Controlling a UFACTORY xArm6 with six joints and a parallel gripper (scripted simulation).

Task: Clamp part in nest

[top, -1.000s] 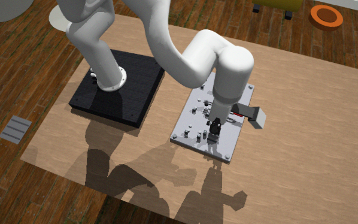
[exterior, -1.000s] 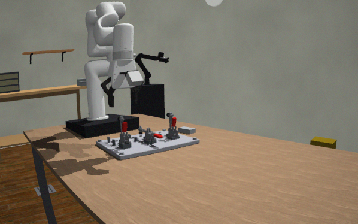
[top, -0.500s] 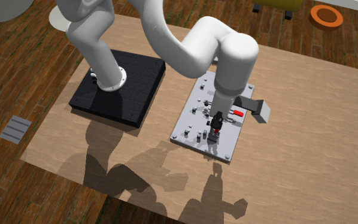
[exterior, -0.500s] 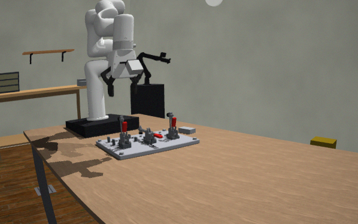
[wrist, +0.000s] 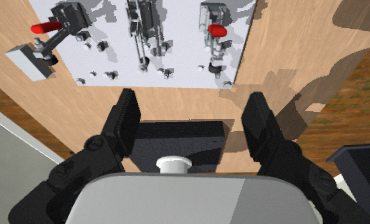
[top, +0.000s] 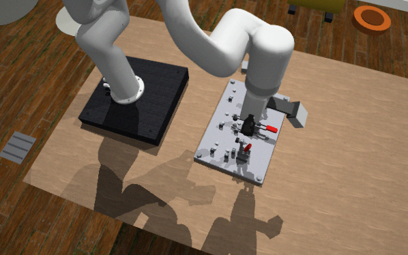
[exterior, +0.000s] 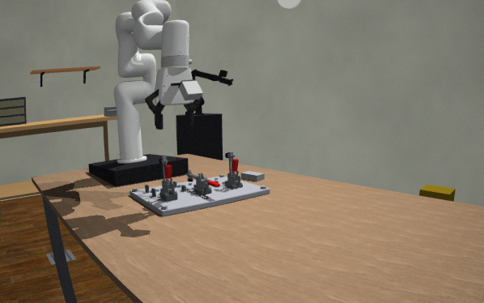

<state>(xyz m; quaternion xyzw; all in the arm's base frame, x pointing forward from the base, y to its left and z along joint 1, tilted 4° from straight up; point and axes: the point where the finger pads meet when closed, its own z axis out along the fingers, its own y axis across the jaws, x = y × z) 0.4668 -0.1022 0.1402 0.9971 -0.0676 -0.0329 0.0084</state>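
Right now my hand is 4 cm past the grey block, 35 cm to the right of it and 20 cm above it. Also, from my hand: clamp: 3 cm to the right, 15 cm below; then fixture plate: 2 cm behind, 8 cm to the left, 21 cm below.
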